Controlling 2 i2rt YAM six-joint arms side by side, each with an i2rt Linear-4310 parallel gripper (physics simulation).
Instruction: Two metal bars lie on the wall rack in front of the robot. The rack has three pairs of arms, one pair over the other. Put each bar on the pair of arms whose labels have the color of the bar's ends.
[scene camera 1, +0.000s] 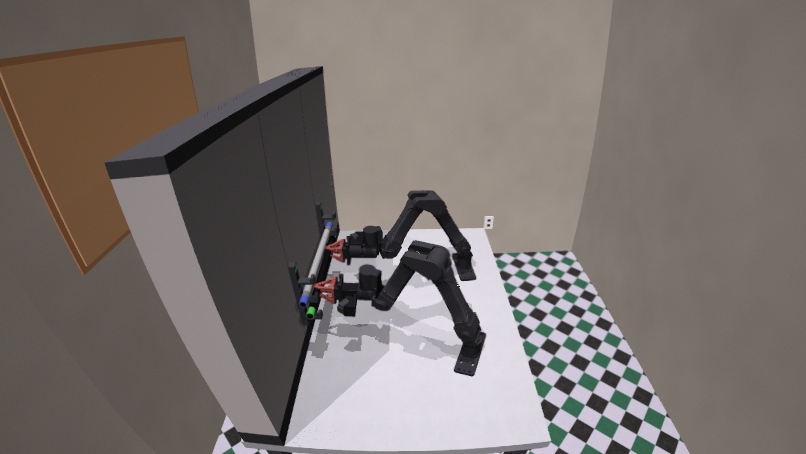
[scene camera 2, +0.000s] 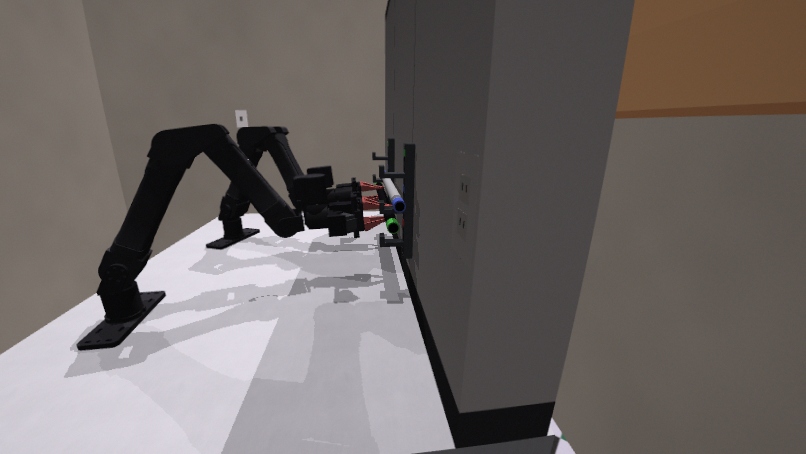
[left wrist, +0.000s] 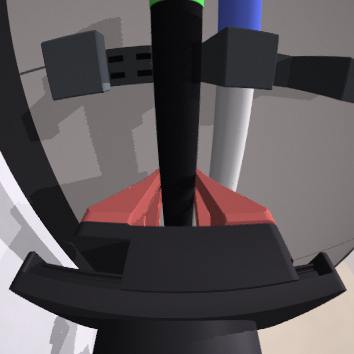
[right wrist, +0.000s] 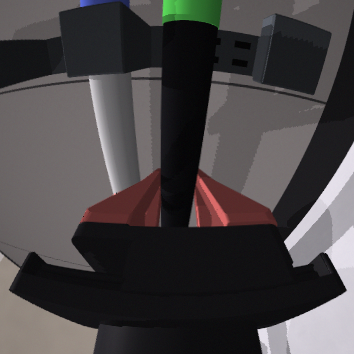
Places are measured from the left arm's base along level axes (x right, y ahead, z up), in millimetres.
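Pixels of known places: left gripper, fingertip midpoint: (scene camera 1: 314, 288) (scene camera 2: 384, 191) (left wrist: 177, 175); right gripper, fingertip midpoint: (scene camera 1: 325, 250) (right wrist: 177, 174); left arm's base, link origin: (scene camera 1: 470, 352) (scene camera 2: 234, 239); right arm's base, link origin: (scene camera 1: 463, 266) (scene camera 2: 127, 318).
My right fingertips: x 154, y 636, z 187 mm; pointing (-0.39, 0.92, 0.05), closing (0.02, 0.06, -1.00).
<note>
Ahead of a thing's pixels: the offset from my right fingertips to its top centre. "*": to the spot under its first point. Level surfaces: height alone.
The black bar with green ends @[dy -59, dx -113, dz +17 mm] (scene camera 1: 310, 311) (scene camera 2: 392, 226) (left wrist: 177, 100) (right wrist: 185, 100) is level, at a height between the middle and lowest rack arms, in front of the rack upright. My left gripper (scene camera 1: 319, 288) (left wrist: 177, 175) and right gripper (scene camera 1: 330, 249) (scene camera 2: 386, 213) (right wrist: 179, 173) are both shut on it. The silver bar with blue ends @[dy -43, dx -112, dz +57 mm] (scene camera 1: 318, 259) (scene camera 2: 392, 191) (left wrist: 232, 130) (right wrist: 112, 125) lies on the middle pair of arms. The rack (scene camera 1: 293, 271) (scene camera 2: 409, 169) shows a green label at the top, blue at the middle and red low down. The top pair holds no bar.
The dark wall panel (scene camera 1: 225, 197) (scene camera 2: 445, 140) stands behind the rack, at the edge of the white table @[dz -188 mm] (scene camera 1: 428, 406) (scene camera 2: 349, 406). In the left wrist view the lowest arm's tip @[* dy -153, dx -287, dz -39 mm] (left wrist: 75, 65) is left of the black bar; in the right wrist view that pair's other tip @[* dy -5, dx +95, dz -40 mm] (right wrist: 295, 55) is right of it.
</note>
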